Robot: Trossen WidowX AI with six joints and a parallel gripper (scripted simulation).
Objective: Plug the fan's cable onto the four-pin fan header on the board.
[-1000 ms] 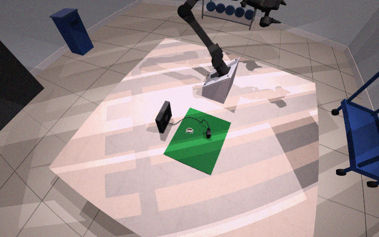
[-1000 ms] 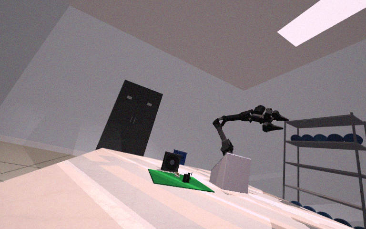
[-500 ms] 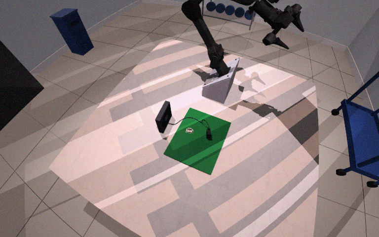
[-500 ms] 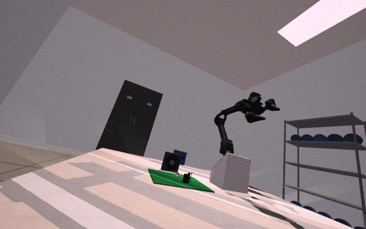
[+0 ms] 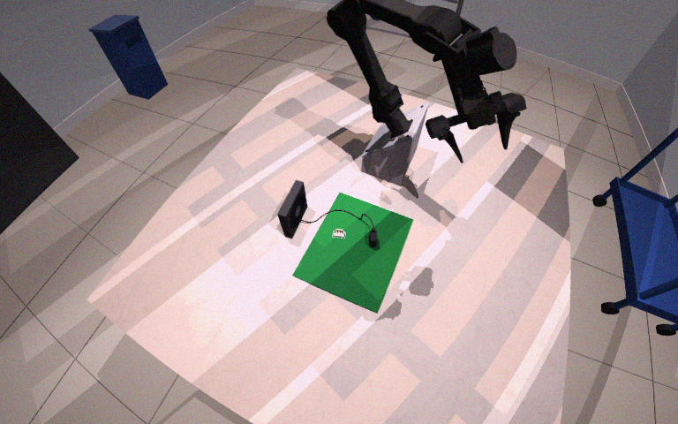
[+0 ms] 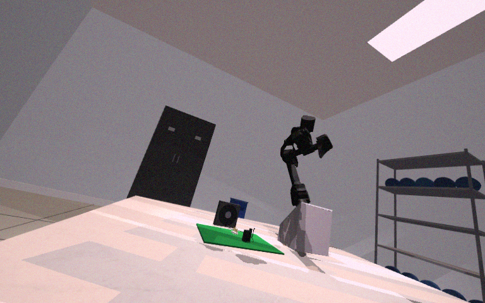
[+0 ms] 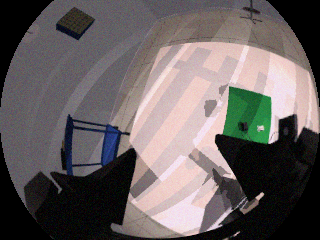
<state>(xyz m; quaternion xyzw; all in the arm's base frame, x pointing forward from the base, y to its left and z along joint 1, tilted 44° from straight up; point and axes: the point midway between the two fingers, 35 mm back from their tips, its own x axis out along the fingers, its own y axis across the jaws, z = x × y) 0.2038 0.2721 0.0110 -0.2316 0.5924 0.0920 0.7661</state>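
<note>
Right now my gripper tip is 32 cm above the black plug, 17 cm to the left of it and 10 cm short of it. Round my gripper tip: green board 35 cm below, 21 cm to the right, 13 cm ahead; then black fan 39 cm to the right, 28 cm below, 12 cm ahead; then four-pin fan header 34 cm below, 27 cm to the right, 11 cm ahead.
</note>
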